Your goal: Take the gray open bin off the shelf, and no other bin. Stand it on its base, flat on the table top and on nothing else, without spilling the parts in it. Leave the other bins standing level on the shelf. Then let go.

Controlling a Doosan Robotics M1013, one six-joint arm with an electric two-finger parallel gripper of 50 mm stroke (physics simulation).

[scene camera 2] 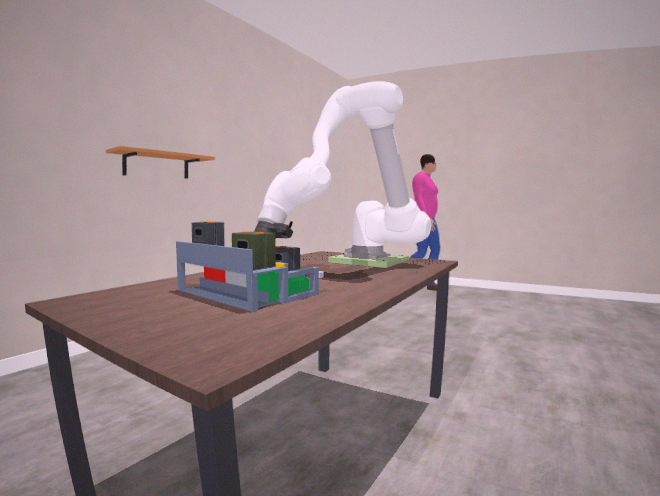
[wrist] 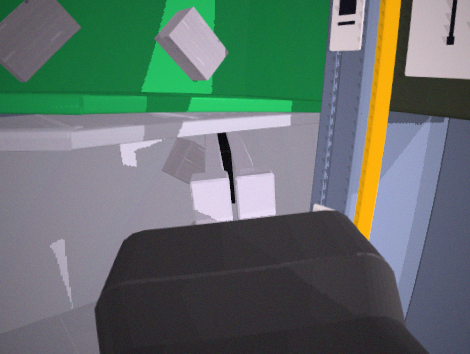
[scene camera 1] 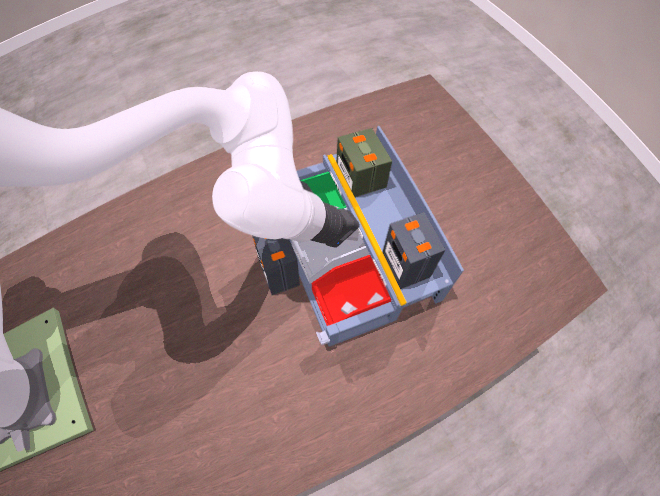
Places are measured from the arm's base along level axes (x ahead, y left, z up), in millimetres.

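Pixels of known places: gripper, fingertip midpoint: (wrist: 223, 154) (scene camera 1: 349, 225); arm's base at its link origin: (scene camera 2: 367, 256) (scene camera 1: 18, 396).
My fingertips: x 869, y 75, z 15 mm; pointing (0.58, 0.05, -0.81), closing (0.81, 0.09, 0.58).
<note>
Ahead of a thing's pixels: the offset from my fingertips to its top centre. Level surfaces: height alone.
The gray open bin {dx -44, dy -28, dz +41 mm} (scene camera 1: 330, 254) (scene camera 2: 235, 278) (wrist: 40, 200) sits in the shelf's front row, between the green bin {dx -37, dy +77, dz +41 mm} (scene camera 1: 323, 187) (wrist: 275, 50) and the red bin {dx -50, dy -146, dz +41 mm} (scene camera 1: 352, 288) (scene camera 2: 214, 274). A gray part {dx +0, dy -12, dz -16 mm} (wrist: 185, 159) shows inside it; any others are hidden. My gripper (scene camera 1: 358, 232) (wrist: 223, 154) is over the gray bin, close to the yellow rail. In the wrist view its two pads meet, with nothing visible between them. How deep the tips reach cannot be told. In scene camera 2 the fingertips are hidden. The green and red bins hold light parts.
The blue-gray shelf (scene camera 1: 357, 331) (scene camera 2: 213, 257) has a yellow rail {dx +8, dy -40, dz +72 mm} (scene camera 1: 368, 229) (wrist: 378, 125). Behind it stand a green case {dx +60, dy +73, dz +157 mm} (scene camera 1: 365, 170) (scene camera 2: 255, 250) and a dark case {dx +42, dy -158, dz +182 mm} (scene camera 1: 413, 256) (scene camera 2: 208, 233). Another dark case {dx -180, dy -23, dz +92 mm} (scene camera 1: 281, 272) (scene camera 2: 290, 258) stands before the shelf on the table {dz -40 mm} (scene camera 1: 213, 416).
</note>
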